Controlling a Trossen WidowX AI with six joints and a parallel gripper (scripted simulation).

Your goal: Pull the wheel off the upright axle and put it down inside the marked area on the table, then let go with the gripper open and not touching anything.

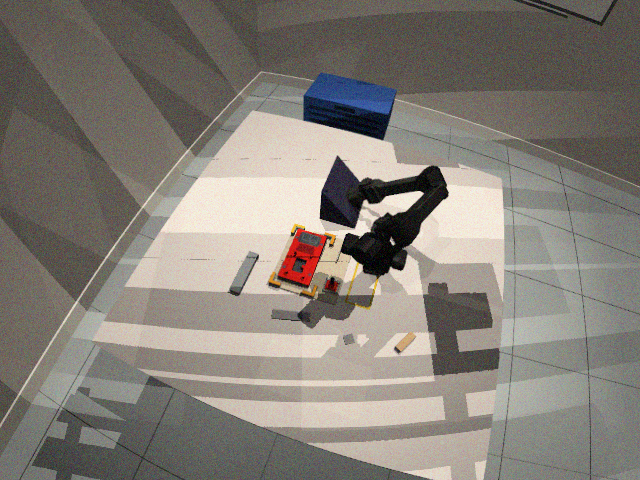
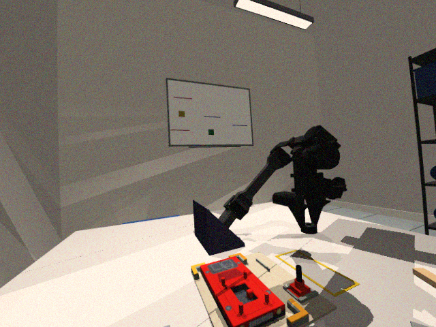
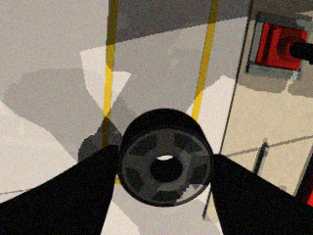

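My gripper tip is now 90 mm to the left of the black axle, 80 mm above it and 60 mm short of it. The rest, counted from my gripper tip: wooden block 200 mm to the left, 150 mm ahead, 100 mm below; wheel right at my gripper tip.
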